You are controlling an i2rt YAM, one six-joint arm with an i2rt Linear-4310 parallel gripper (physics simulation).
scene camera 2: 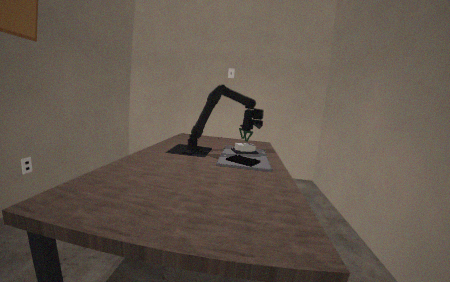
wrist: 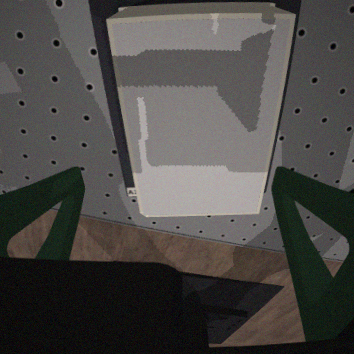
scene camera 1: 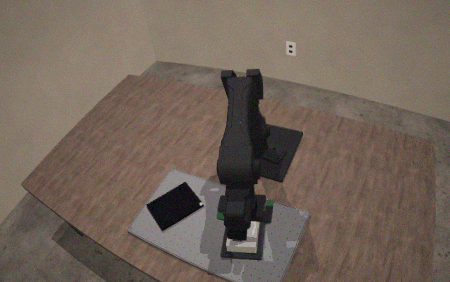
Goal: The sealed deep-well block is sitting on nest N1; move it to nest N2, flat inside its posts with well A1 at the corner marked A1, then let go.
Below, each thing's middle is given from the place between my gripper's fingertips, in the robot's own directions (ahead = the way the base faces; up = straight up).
The deep-well block (wrist: 200,95) lies 1 cm ahead of my hand, 1 cm to the right of it and 5 cm below it. From my hand the other things lie so: grey perforated plate (scene camera 1: 198,238) 3 cm ahead, 11 cm to the right, 9 cm below; then black nest (scene camera 1: 180,202) 4 cm ahead, 27 cm to the right, 7 cm below.
